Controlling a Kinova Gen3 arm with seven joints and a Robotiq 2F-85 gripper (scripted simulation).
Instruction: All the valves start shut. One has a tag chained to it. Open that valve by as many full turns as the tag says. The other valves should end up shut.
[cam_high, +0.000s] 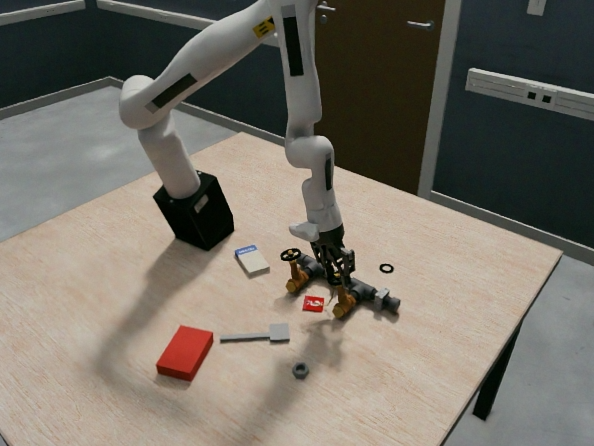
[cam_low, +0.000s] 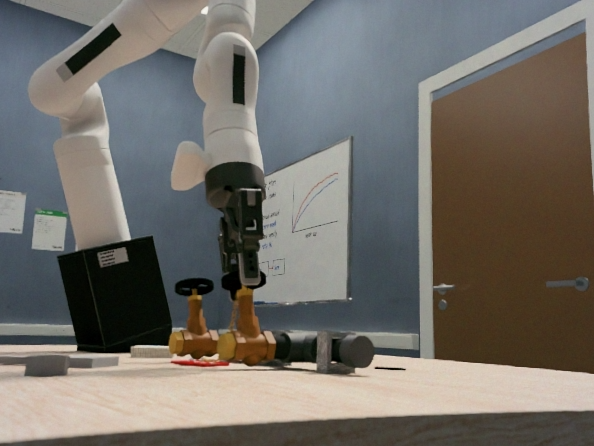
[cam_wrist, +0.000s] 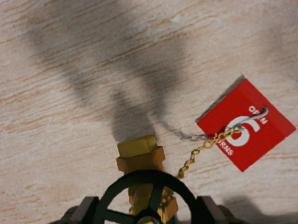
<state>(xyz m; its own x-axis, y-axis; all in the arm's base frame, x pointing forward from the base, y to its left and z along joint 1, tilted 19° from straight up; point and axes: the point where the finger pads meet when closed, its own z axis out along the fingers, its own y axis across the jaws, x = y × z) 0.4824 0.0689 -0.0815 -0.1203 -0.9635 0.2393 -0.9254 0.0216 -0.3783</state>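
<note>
Right now the red tag is 10 cm below my hand, 6 cm behind it and 3 cm to the right of it. The rest, counted from my hand: red block (35 cm to the right, 13 cm behind, 8 cm below); white card box (29 cm behind, 9 cm below, 3 cm to the right); grey t-shaped tool (19 cm to the right, 9 cm below, 6 cm behind).
</note>
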